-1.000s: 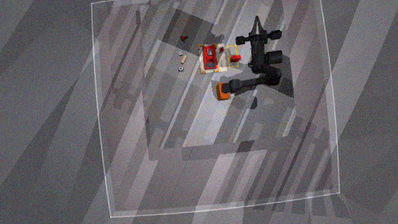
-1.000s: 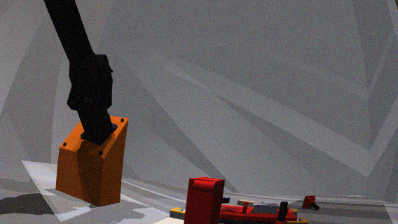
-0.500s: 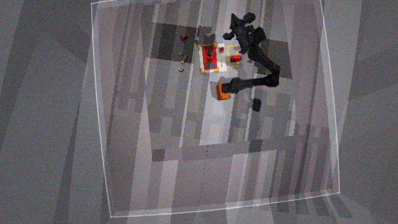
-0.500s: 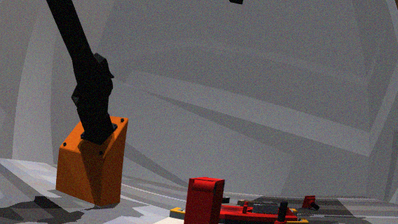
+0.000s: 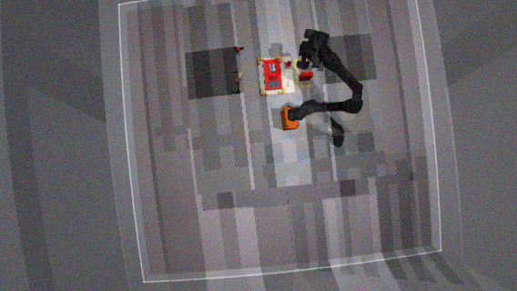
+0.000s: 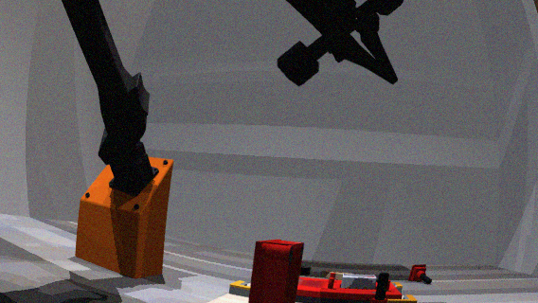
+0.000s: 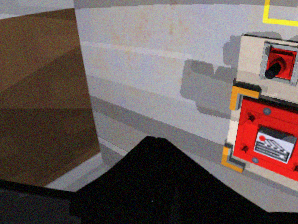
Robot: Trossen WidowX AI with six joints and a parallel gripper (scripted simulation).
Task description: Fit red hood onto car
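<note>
My gripper tip is 9 cm past the red hood, 8 cm to the left of it and 22 cm above it. From my gripper tip the other things lie so: grey part: 2 cm behind, 39 cm to the left, 27 cm below; then tan block: 7 cm behind, 36 cm to the left, 27 cm below.
</note>
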